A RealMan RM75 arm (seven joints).
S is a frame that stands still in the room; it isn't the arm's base.
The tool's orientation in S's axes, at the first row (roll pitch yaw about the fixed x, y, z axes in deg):
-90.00 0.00 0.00
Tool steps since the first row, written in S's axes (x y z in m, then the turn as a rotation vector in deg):
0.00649 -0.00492 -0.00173 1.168 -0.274 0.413
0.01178 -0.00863 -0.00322 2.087 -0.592 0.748
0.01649 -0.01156 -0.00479 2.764 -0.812 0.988
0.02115 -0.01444 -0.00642 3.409 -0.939 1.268
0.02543 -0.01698 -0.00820 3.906 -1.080 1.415
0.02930 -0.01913 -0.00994 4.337 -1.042 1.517
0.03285 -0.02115 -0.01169 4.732 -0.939 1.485
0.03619 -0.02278 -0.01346 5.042 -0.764 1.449
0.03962 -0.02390 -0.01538 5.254 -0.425 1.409
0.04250 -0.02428 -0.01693 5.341 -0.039 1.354
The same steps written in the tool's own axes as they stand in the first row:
0.00649 0.00173 -0.00492 1.168 -0.413 -0.274
0.01178 0.00322 -0.00863 2.087 -0.748 -0.592
0.01649 0.00479 -0.01156 2.764 -0.988 -0.812
0.02115 0.00642 -0.01444 3.409 -1.268 -0.939
0.02543 0.00820 -0.01698 3.906 -1.415 -1.080
0.02930 0.00994 -0.01913 4.337 -1.517 -1.042
0.03285 0.01169 -0.02115 4.732 -1.485 -0.939
0.03619 0.01346 -0.02278 5.042 -1.449 -0.764
0.03962 0.01538 -0.02390 5.254 -1.409 -0.425
0.04250 0.01693 -0.02428 5.341 -1.354 -0.039

